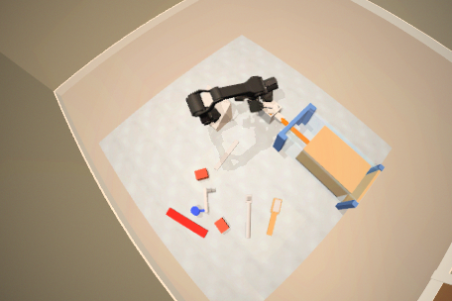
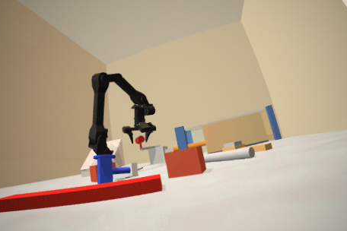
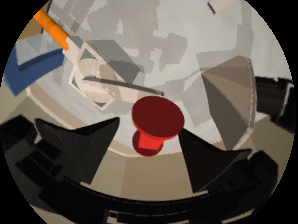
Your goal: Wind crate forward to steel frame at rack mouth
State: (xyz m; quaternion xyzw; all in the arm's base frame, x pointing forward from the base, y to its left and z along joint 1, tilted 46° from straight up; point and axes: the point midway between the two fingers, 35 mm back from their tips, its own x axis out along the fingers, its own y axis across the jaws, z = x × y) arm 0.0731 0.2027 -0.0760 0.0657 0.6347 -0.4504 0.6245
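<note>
My gripper tip is now 1 cm to the left of the red knob and 1 cm short of it. Round my gripper tip: grey winch: 10 cm below, 7 cm ahead, 5 cm to the left; winch handle: 4 cm ahead, 3 cm below, 2 cm to the left; blue frame post: 24 cm ahead, 8 cm to the left, 3 cm below.
</note>
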